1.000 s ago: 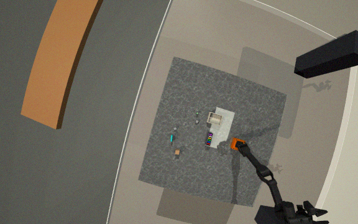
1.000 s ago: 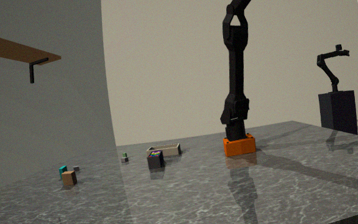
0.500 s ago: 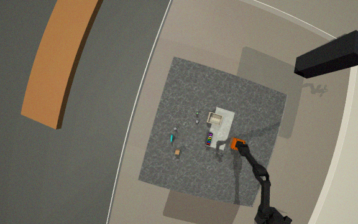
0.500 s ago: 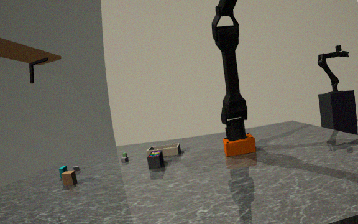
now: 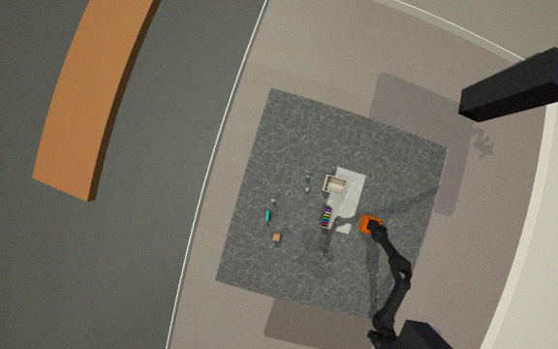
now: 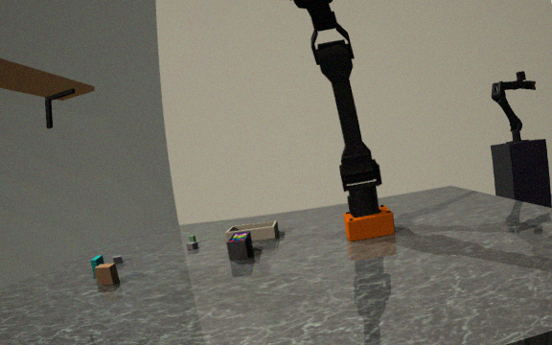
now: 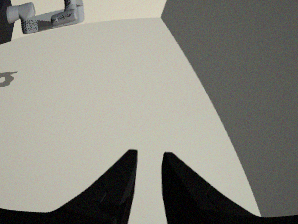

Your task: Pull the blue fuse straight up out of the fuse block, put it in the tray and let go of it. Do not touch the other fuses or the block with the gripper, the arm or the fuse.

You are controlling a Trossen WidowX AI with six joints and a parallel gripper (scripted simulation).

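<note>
Right now my gripper tip is 560 mm above the blue fuse, 450 mm to the left of it and 340 mm short of it. Also, from my gripper tip: beige tray: 680 mm to the right, 580 mm below, 350 mm ahead; red fuse: 560 mm below, 440 mm to the right, 340 mm ahead; green fuse: 560 mm below, 470 mm to the right, 340 mm ahead.
</note>
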